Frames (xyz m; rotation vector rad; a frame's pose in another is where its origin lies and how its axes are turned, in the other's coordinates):
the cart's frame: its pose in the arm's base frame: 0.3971 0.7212 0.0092 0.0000 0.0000 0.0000
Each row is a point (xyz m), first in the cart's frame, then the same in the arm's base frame.
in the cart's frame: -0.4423 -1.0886 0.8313
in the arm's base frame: -0.0452 -0.3674 0.8405
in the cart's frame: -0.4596 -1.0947 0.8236
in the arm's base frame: -0.0625 -0.3735 0.8328
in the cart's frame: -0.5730 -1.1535 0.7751
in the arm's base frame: -0.1759 -0.4323 0.7843
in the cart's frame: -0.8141 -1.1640 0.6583
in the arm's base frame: -0.4170 -0.4428 0.6675
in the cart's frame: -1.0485 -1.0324 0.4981
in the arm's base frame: -0.6514 -0.3112 0.5073
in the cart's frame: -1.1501 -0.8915 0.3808
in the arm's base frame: -0.7530 -0.1703 0.3900
